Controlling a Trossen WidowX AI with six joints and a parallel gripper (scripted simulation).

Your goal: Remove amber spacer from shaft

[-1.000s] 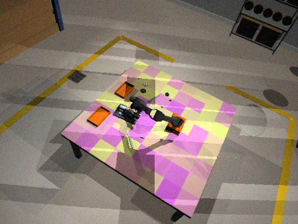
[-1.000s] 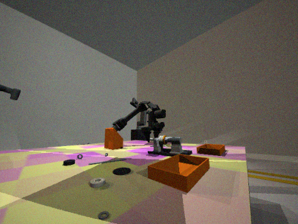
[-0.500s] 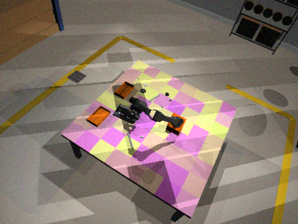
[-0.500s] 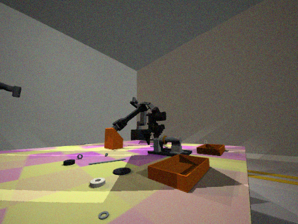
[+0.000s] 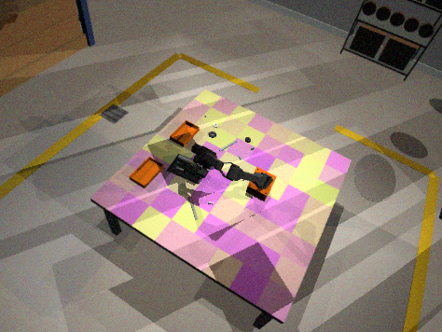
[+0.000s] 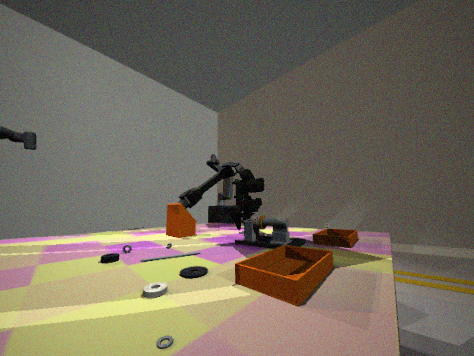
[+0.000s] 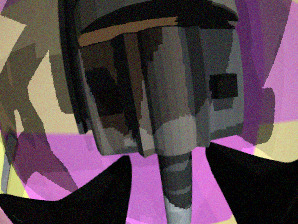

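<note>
My gripper tip is now 60 mm short of the grey shaft, 20 mm to the right of it and 30 mm below it. From my gripper tip the other things lie so: black disc: 200 mm ahead, 330 mm to the right, 40 mm below; amber spacer: 100 mm ahead, 20 mm to the left, 30 mm above.
</note>
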